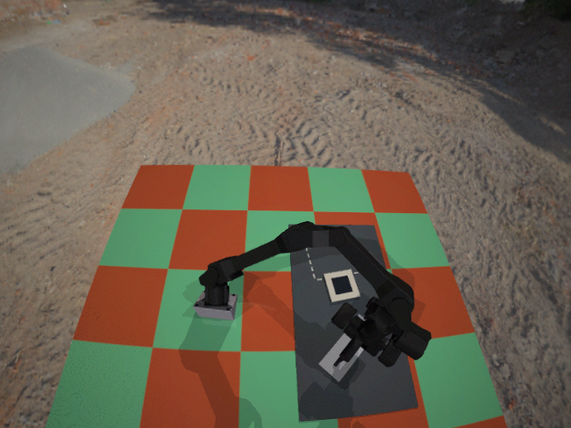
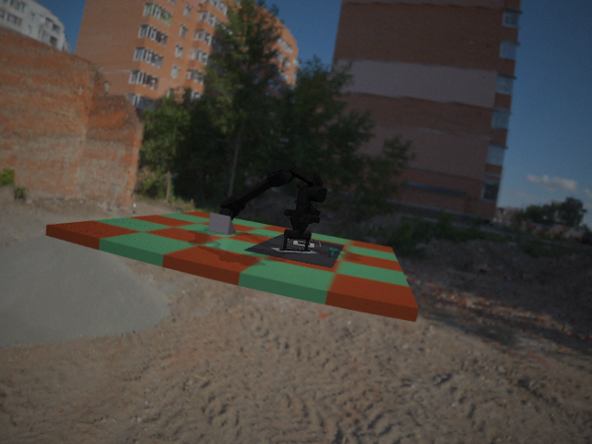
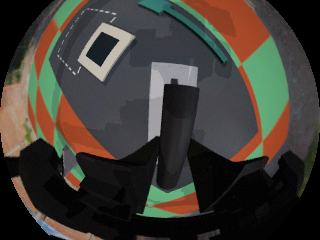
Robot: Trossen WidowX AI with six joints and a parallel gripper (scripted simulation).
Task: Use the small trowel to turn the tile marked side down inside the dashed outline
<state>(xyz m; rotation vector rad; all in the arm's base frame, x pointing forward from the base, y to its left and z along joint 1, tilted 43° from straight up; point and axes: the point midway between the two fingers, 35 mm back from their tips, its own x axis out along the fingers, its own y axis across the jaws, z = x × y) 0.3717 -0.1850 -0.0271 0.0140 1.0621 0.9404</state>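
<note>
Now: the dark mat 20 mm ahead of my gripper tip, 130 mm to the left of it and 80 mm below it. Also, from my gripper tip: teal trowel: 160 mm ahead, 140 mm to the left, 60 mm below; tile: 10 mm ahead, 200 mm to the left, 60 mm below.
</note>
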